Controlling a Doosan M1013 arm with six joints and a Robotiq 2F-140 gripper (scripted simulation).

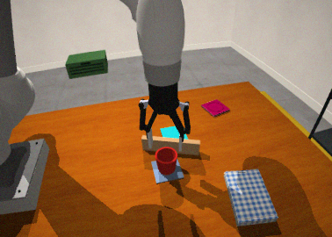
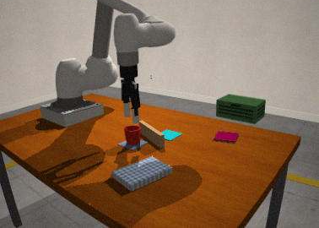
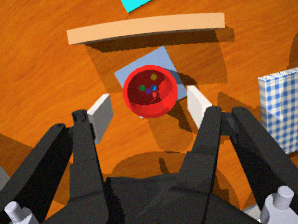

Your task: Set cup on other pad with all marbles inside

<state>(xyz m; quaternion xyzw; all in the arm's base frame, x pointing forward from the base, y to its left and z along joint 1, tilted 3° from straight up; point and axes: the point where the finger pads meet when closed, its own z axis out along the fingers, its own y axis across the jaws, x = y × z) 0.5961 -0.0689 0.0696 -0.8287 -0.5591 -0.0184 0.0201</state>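
Right now the red cup is 110 mm below my hand. Also, from my hand: pad: 150 mm below; then wooden rail: 40 mm ahead, 80 mm to the left, 120 mm below; then blue checked box: 220 mm ahead, 180 mm to the right, 130 mm below.
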